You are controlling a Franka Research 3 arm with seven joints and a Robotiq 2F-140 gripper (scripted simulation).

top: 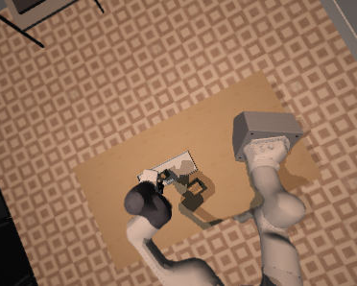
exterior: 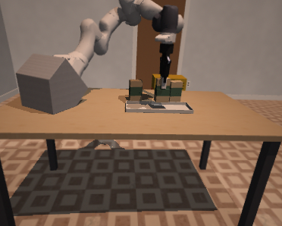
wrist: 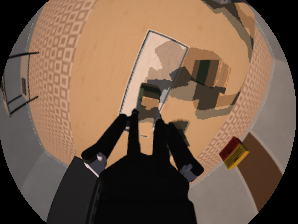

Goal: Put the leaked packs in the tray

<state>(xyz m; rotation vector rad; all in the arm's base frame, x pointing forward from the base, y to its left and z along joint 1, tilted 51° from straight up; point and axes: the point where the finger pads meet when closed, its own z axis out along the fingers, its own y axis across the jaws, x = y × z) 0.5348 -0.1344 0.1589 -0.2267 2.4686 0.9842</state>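
Right now the white tray is 20 mm behind my hand and 160 mm below it.
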